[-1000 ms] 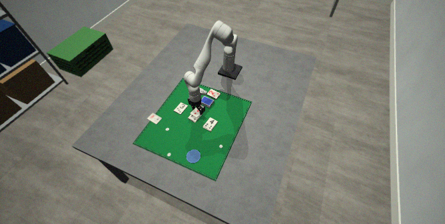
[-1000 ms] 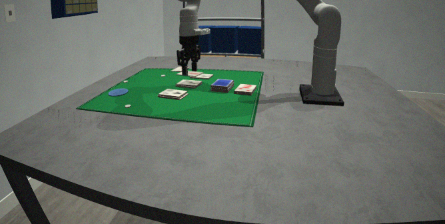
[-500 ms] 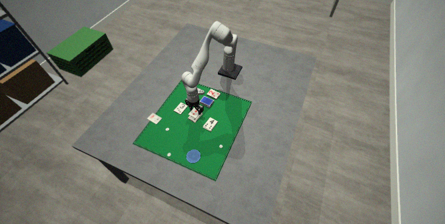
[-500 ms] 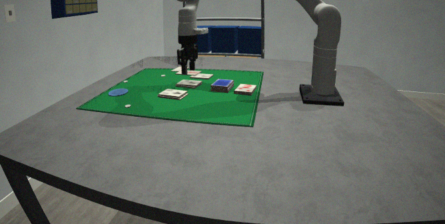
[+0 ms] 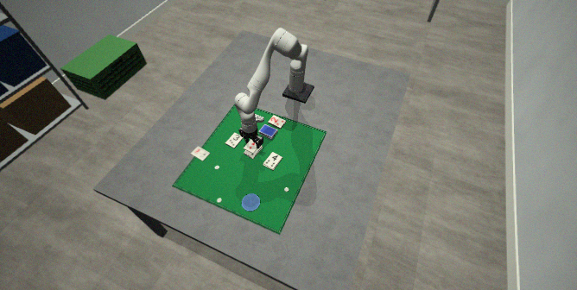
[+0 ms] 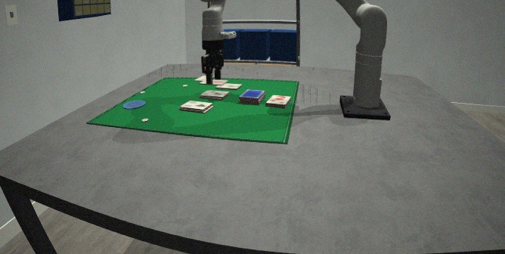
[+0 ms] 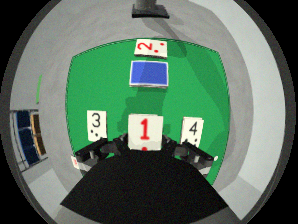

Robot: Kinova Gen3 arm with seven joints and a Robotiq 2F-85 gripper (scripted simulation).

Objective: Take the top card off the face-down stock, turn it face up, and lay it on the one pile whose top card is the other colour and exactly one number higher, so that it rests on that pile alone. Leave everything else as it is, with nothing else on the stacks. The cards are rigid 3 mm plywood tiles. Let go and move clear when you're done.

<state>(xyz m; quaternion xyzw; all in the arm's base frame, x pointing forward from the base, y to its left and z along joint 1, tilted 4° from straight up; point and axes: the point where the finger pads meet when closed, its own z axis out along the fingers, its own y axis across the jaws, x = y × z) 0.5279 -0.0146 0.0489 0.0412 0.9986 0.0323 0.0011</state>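
Right now my hand is 80 mm above the green mat, 30 mm short of it and 20 mm to the right of it.
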